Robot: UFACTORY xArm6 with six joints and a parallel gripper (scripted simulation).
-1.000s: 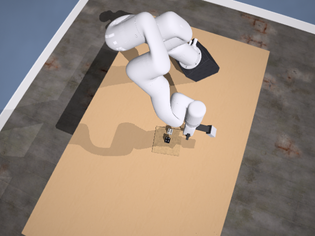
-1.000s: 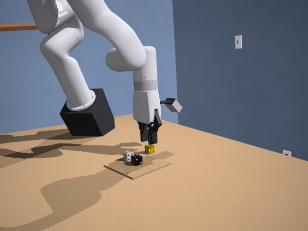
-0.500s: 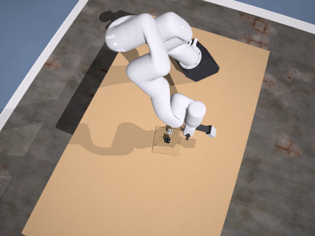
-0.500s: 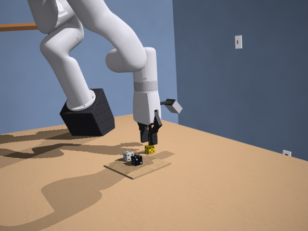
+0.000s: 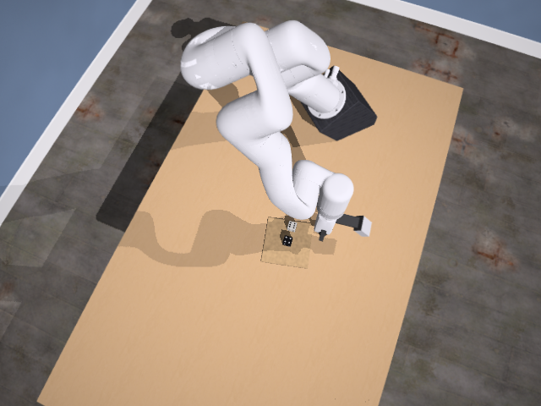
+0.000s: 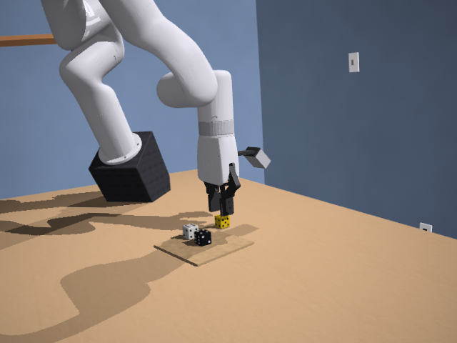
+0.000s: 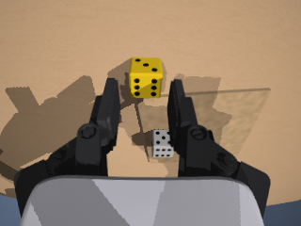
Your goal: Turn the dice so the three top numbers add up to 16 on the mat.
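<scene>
My gripper is now 40 mm above the yellow die. Round my hand: tan mat: 80 mm ahead, 90 mm to the right, 50 mm below; black die: 80 mm ahead, 90 mm to the right, 30 mm below; white die: 30 mm ahead, 90 mm to the right, 30 mm below.
</scene>
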